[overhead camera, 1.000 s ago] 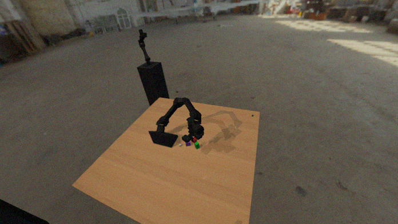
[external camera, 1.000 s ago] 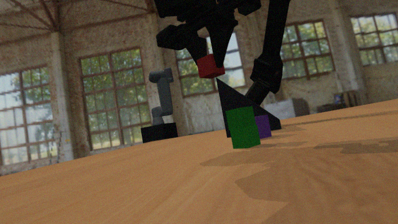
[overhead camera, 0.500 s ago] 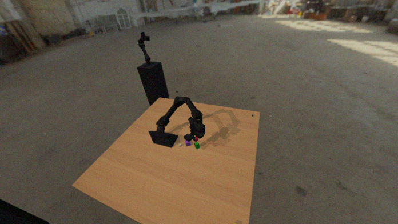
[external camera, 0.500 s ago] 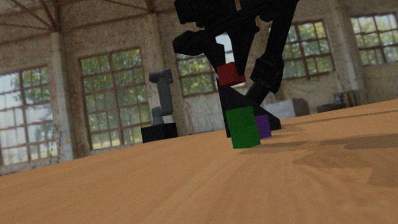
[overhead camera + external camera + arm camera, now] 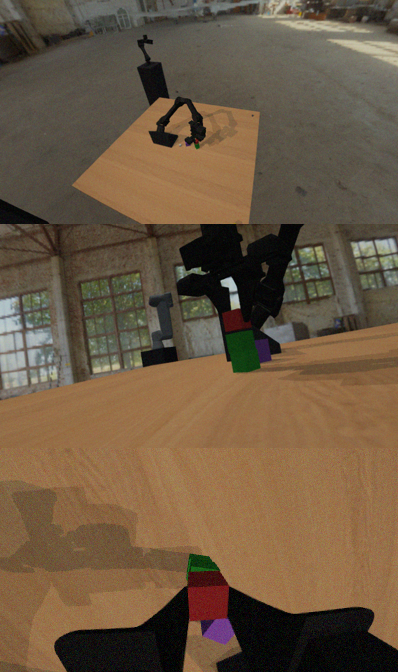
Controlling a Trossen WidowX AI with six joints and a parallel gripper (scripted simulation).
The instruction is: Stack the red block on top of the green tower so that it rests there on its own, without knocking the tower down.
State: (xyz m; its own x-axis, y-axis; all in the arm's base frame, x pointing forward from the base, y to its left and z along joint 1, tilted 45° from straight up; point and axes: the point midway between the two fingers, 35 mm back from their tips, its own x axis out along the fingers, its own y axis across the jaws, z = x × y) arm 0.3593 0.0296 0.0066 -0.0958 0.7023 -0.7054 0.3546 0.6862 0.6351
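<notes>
Now: gripper tip 10 mm below the red block. From my gripper tip the other things lie so: purple block: 90 mm behind, 50 mm below; small white cube: 150 mm behind, 60 mm below, 40 mm to the right.
</notes>
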